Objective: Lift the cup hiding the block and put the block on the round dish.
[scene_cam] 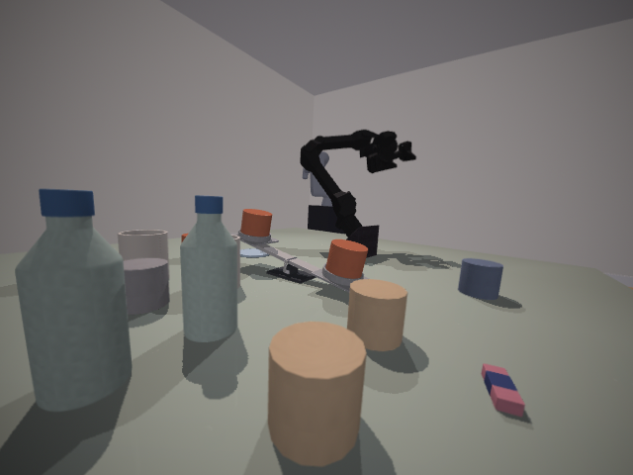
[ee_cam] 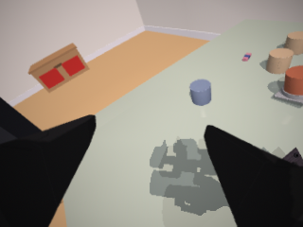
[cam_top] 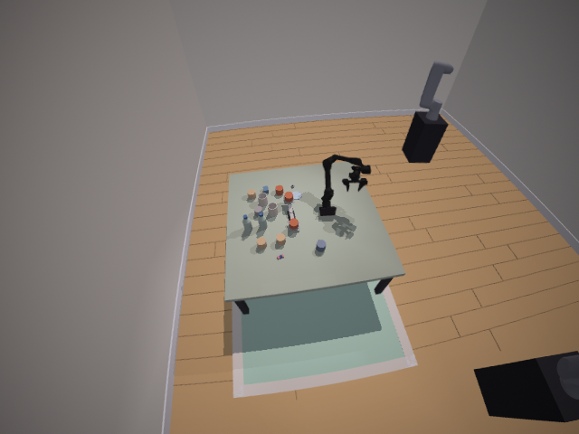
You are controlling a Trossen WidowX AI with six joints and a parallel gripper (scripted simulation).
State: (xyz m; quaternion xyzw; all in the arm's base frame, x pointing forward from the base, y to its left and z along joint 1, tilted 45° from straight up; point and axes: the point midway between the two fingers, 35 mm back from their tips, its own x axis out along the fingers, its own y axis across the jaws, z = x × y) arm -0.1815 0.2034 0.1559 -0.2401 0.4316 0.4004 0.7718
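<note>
Now: the pale teal block 44 cm ahead of my gripper tip, 27 cm below it and 9 cm to the left of it. Round my gripper tip: blue-grey cylinder: 30 cm to the left, 28 cm below, 25 cm ahead; balance: 47 cm ahead, 29 cm below, 4 cm to the right; balance beam: 46 cm ahead, 28 cm below, 4 cm to the right.
</note>
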